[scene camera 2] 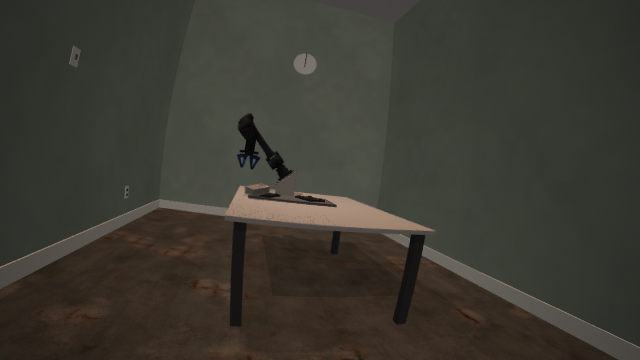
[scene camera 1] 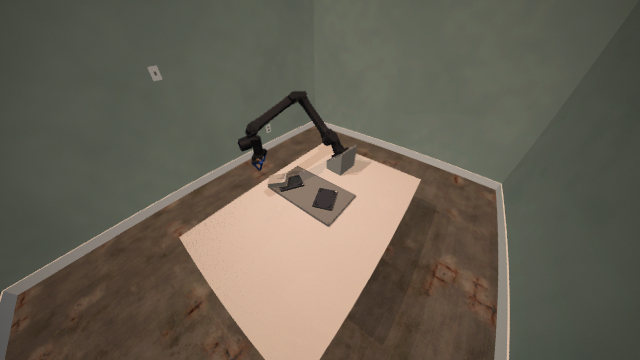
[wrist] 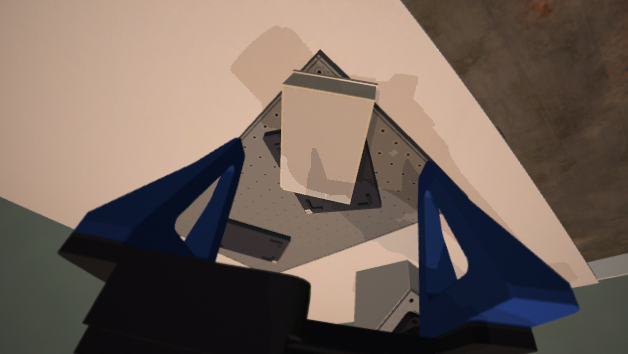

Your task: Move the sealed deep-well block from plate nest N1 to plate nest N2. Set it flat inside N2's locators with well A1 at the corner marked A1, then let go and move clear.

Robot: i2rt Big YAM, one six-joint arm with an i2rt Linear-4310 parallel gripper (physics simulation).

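Places are measured from the arm's base along level axes (x left, y back, z up), in millimetres.
Where they show: gripper, fingertip midpoint: (scene camera 2: 246,168) (scene camera 1: 261,166) (wrist: 330,157); arm's base, origin of the base link: (scene camera 2: 285,176) (scene camera 1: 340,153).
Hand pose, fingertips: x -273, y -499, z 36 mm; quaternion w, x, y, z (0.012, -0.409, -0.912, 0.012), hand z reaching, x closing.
Each offset is from my fingertips to the top centre of the thing. Level surfaces: height alone.
The pale deep-well block @[dx +76, dy +52, dz -83 mm] (scene camera 1: 278,180) (scene camera 2: 257,189) (wrist: 325,140) sits turned askew over a dark plate nest @[dx +132, dy +111, dz -135 mm] (scene camera 1: 298,182) (scene camera 2: 270,195) (wrist: 369,192), seemingly N1, and overhangs it. Part of this nest shows around the block in the wrist view. Whether the block is tilted is hard to tell. The other dark nest @[dx +411, dy +151, dz -135 mm] (scene camera 1: 325,199) (scene camera 2: 311,198) (wrist: 255,242), seemingly N2, holds nothing. The nest labels and A1 marks are not readable. My gripper (scene camera 1: 258,167) (scene camera 2: 248,166) (wrist: 330,157) is open and empty, above and apart from the block, its blue fingers wide.
Both nests are on a grey perforated board @[dx +285, dy +149, dz -152 mm] (scene camera 1: 342,202) (scene camera 2: 330,204) (wrist: 320,220) on the pale table @[dz -166 mm] (scene camera 1: 300,260) (scene camera 2: 350,217) (wrist: 150,100). The grey arm mount (scene camera 1: 341,161) (scene camera 2: 286,186) (wrist: 377,287) stands near the board. The table edge is close to the block.
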